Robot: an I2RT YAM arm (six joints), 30 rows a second.
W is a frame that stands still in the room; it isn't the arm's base.
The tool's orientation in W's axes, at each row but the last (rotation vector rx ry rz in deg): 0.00 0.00 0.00; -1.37 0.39 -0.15; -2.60 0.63 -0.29; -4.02 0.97 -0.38; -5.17 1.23 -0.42; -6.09 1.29 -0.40; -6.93 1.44 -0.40; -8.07 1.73 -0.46
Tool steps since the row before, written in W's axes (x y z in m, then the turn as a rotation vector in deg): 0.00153 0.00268 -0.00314 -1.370 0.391 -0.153; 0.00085 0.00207 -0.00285 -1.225 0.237 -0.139; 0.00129 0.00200 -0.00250 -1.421 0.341 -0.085; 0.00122 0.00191 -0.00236 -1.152 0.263 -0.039; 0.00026 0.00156 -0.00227 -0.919 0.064 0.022; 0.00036 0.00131 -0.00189 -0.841 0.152 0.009; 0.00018 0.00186 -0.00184 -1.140 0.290 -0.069; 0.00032 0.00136 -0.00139 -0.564 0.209 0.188
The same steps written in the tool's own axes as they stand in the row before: 0.00153 0.00268 -0.00314 -1.370 0.391 -0.153; 0.00086 0.00214 -0.00279 -1.225 0.237 -0.142; 0.00131 0.00212 -0.00239 -1.422 0.338 -0.085; 0.00125 0.00208 -0.00220 -1.153 0.258 -0.040; 0.00029 0.00176 -0.00211 -0.920 0.056 0.008; 0.00039 0.00151 -0.00173 -0.842 0.145 0.006; 0.00021 0.00207 -0.00160 -1.140 0.290 -0.063; 0.00035 0.00154 -0.00118 -0.571 0.177 0.198
